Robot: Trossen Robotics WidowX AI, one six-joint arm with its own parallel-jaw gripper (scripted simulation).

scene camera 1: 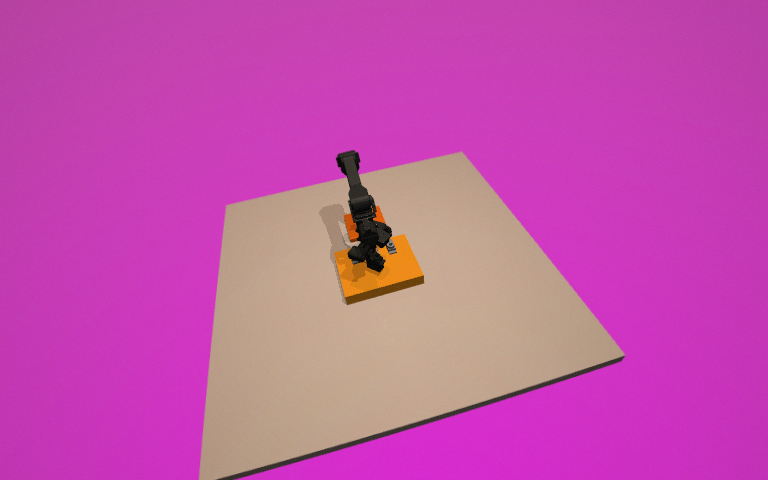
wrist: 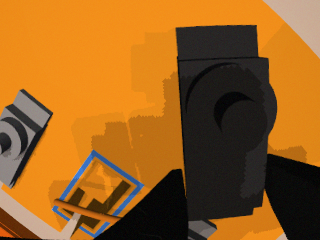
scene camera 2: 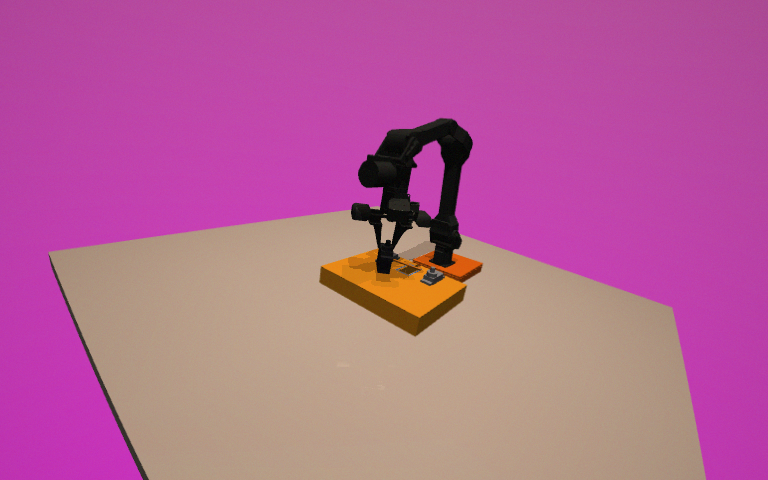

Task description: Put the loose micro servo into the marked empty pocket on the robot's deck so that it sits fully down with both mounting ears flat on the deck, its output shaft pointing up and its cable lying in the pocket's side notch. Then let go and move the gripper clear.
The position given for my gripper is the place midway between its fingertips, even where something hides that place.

Note:
In view: my gripper (scene camera 2: 385, 248) and a black micro servo (wrist: 228, 108).
My gripper is seen too in scene camera 1 (scene camera 1: 370, 257) and in the wrist view (wrist: 222, 173).

